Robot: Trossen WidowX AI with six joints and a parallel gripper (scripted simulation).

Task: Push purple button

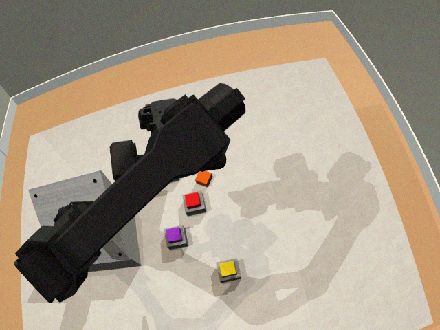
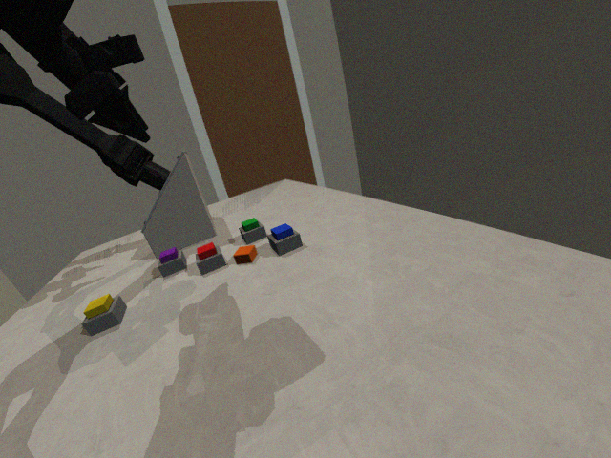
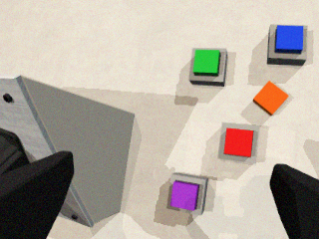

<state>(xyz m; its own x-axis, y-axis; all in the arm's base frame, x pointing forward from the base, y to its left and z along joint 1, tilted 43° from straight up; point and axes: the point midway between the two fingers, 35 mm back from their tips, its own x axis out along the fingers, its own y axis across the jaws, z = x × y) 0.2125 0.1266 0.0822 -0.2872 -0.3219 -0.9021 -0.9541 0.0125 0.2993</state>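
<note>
Now: the purple button 3 cm behind my gripper tip, 6 cm to the right of it and 22 cm below it. Also, from my gripper tip: green button (5 cm behind, 12 cm to the left, 22 cm below); then red button (2 cm ahead, 2 cm to the left, 22 cm below); then orange block (4 cm ahead, 9 cm to the left, 24 cm below).
</note>
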